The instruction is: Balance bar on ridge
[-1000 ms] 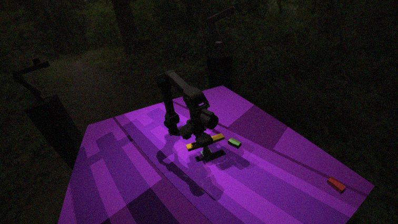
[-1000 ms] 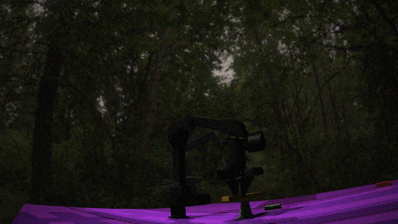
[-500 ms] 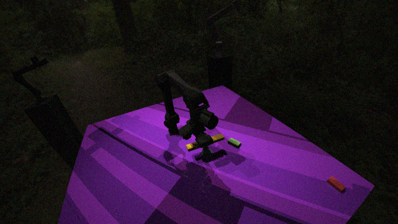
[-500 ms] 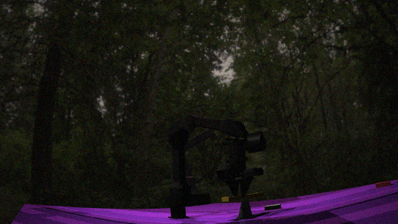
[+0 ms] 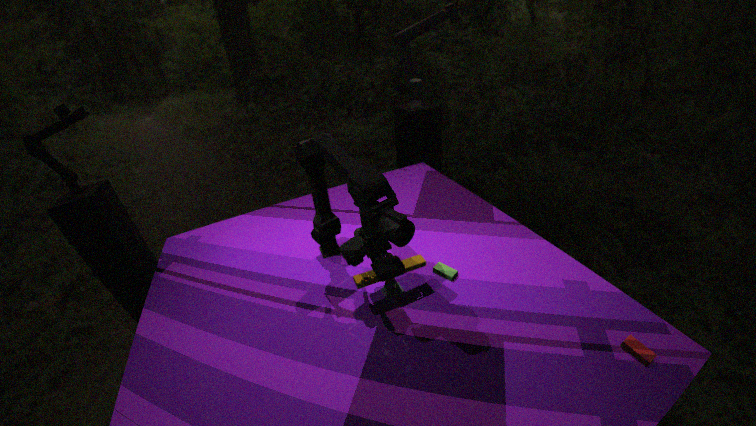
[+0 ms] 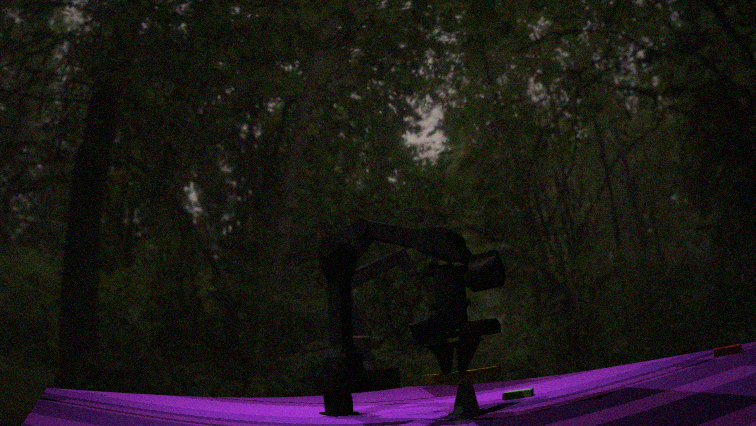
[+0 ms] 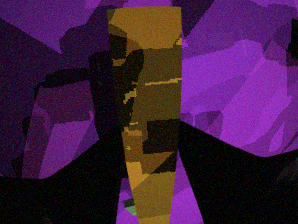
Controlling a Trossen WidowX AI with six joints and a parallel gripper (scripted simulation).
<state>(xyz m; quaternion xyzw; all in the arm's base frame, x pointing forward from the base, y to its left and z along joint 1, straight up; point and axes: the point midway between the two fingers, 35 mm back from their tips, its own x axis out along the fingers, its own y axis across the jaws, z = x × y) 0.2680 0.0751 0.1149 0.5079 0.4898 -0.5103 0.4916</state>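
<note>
Now: gripper tip 3 cm to the right of the yellow bar. Also, from my gripper tip: red block (47 cm ahead, 43 cm to the left, 7 cm below); green block (2 cm ahead, 20 cm to the left, 7 cm below).
</note>
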